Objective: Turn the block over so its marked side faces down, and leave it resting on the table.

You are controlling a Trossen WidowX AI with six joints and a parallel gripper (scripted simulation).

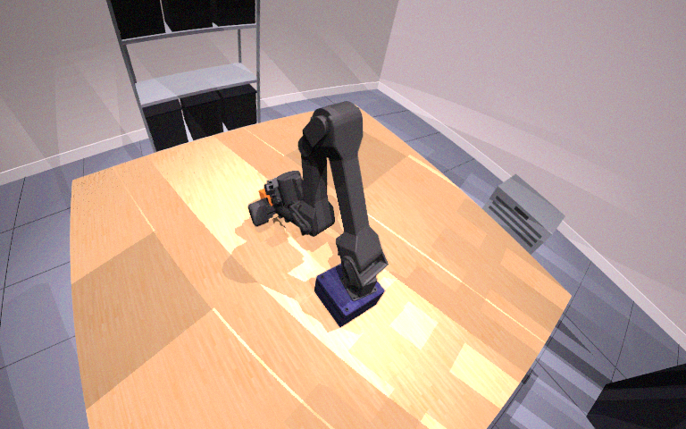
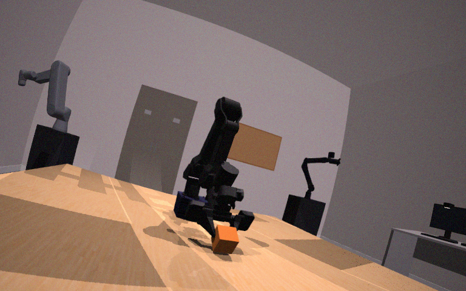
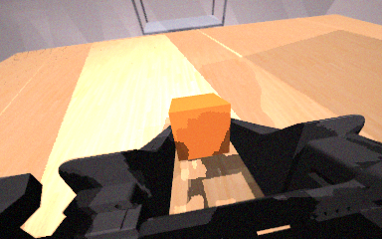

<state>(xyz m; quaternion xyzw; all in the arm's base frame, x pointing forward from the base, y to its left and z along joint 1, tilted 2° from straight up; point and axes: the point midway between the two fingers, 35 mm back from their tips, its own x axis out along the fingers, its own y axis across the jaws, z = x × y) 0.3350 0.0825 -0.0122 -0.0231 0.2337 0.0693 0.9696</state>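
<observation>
My gripper tip is 1 cm above the orange block.
</observation>
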